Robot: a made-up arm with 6 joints.
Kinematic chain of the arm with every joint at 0, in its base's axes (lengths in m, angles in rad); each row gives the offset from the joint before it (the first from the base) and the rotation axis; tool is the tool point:
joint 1: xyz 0 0 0.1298 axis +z
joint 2: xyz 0 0.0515 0 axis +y
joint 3: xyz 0 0 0.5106 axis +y
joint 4: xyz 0 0 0.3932 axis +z
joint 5: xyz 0 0 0 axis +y
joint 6: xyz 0 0 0.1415 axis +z
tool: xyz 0 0 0
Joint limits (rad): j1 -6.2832..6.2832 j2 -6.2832..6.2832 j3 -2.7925..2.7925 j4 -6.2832..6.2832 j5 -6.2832..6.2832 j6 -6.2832..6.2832
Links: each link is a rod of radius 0.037 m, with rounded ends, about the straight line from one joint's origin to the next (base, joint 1, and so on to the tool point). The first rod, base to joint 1, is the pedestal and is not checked.
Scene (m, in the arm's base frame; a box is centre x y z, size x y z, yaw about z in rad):
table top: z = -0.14
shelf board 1: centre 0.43 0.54 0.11 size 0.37 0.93 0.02 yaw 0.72
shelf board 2: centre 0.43 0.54 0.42 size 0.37 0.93 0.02 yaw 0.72
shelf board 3: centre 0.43 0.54 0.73 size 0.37 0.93 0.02 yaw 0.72
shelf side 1: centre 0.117 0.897 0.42 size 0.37 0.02 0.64 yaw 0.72
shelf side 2: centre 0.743 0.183 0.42 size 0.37 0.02 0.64 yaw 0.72
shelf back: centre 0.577 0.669 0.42 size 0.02 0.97 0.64 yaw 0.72
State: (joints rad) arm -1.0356 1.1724 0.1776 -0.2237 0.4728 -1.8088
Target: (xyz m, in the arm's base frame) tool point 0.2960 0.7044 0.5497
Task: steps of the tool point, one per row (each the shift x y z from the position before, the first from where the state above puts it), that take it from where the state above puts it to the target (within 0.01 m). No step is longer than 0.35 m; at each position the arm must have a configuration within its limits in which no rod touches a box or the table.
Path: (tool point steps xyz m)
1: -0.1149 0.0612 0.2991
2: -0.1400 0.1714 0.2366
3: -0.1303 0.2539 0.1360
4: -0.0921 0.2892 0.0162
5: -0.0407 0.2685 -0.0991
6: 0.0070 0.1968 -0.1873
7: 0.0363 0.0922 -0.2321
8: 0.0992 0.1175 0.0165
9: 0.1341 0.0871 -0.0165

